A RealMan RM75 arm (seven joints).
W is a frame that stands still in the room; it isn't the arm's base.
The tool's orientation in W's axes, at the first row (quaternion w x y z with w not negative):
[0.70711 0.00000 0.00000 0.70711]
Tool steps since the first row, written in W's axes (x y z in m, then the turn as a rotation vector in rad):
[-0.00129 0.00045 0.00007 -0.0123 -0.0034 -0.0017]
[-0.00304 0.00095 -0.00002 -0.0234 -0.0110 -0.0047]
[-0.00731 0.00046 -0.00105 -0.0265 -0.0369 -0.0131]
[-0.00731 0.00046 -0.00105 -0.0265 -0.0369 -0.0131]
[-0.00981 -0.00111 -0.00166 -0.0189 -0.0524 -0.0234]
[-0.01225 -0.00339 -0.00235 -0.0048 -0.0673 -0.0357]
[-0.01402 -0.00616 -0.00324 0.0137 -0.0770 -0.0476]
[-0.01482 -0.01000 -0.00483 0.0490 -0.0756 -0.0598]
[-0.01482 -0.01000 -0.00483 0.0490 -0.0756 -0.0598]
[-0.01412 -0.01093 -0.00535 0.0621 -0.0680 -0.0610]
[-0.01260 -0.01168 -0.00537 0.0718 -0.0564 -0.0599]
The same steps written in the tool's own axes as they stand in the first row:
[0.00045 0.00129 0.00007 -0.0034 0.0123 -0.0017]
[0.00095 0.00304 -0.00002 -0.0110 0.0234 -0.0047]
[0.00046 0.00731 -0.00105 -0.0369 0.0265 -0.0131]
[0.00046 0.00731 -0.00105 -0.0369 0.0265 -0.0131]
[-0.00111 0.00981 -0.00166 -0.0524 0.0189 -0.0234]
[-0.00339 0.01225 -0.00235 -0.0673 0.0048 -0.0357]
[-0.00616 0.01402 -0.00324 -0.0770 -0.0137 -0.0476]
[-0.01000 0.01482 -0.00483 -0.0756 -0.0490 -0.0598]
[-0.01000 0.01482 -0.00483 -0.0756 -0.0490 -0.0598]
[-0.01093 0.01412 -0.00535 -0.0680 -0.0621 -0.0610]
[-0.01168 0.01260 -0.00537 -0.0564 -0.0718 -0.0599]

